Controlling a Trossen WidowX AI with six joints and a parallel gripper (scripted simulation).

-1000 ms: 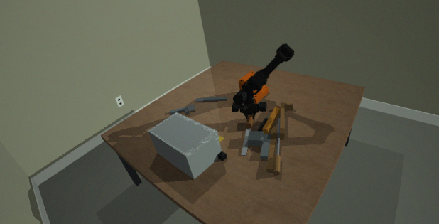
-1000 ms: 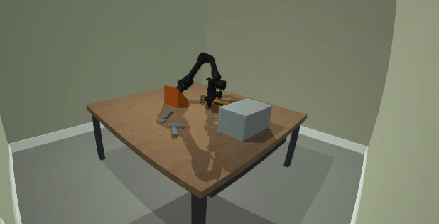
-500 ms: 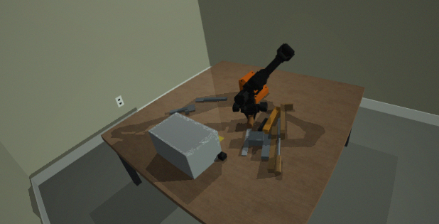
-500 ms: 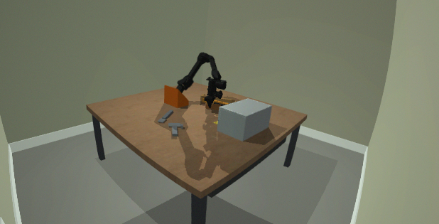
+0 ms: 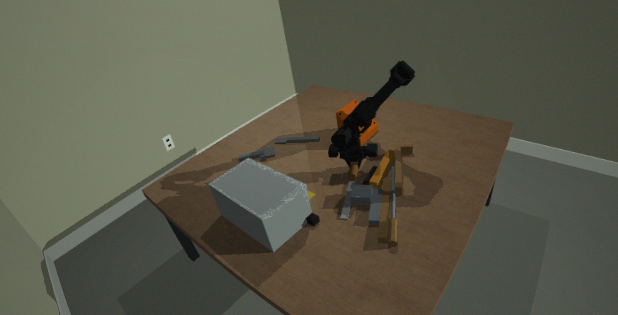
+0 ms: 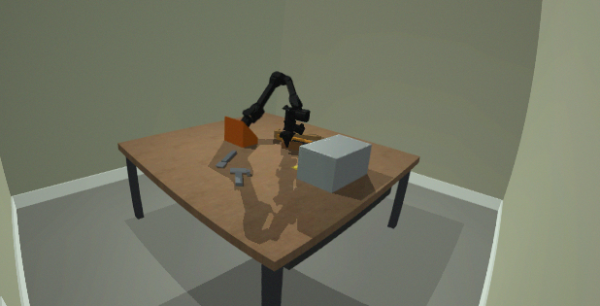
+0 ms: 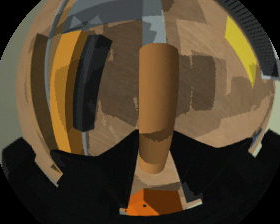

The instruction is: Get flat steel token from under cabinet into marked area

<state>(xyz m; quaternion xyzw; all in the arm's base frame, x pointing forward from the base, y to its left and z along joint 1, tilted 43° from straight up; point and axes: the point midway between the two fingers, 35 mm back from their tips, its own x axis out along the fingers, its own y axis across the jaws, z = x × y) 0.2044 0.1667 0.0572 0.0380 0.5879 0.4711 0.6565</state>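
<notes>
Now: gripper tip 60 mm past the orange bar and 100 mm to the right of it. Also, from my gripper tip: grey block (120 mm ahead, 130 mm to the left, 10 mm above); then wooden stick (100 mm ahead, 230 mm to the left); then grey t-piece (160 mm ahead, 440 mm to the right).
</notes>
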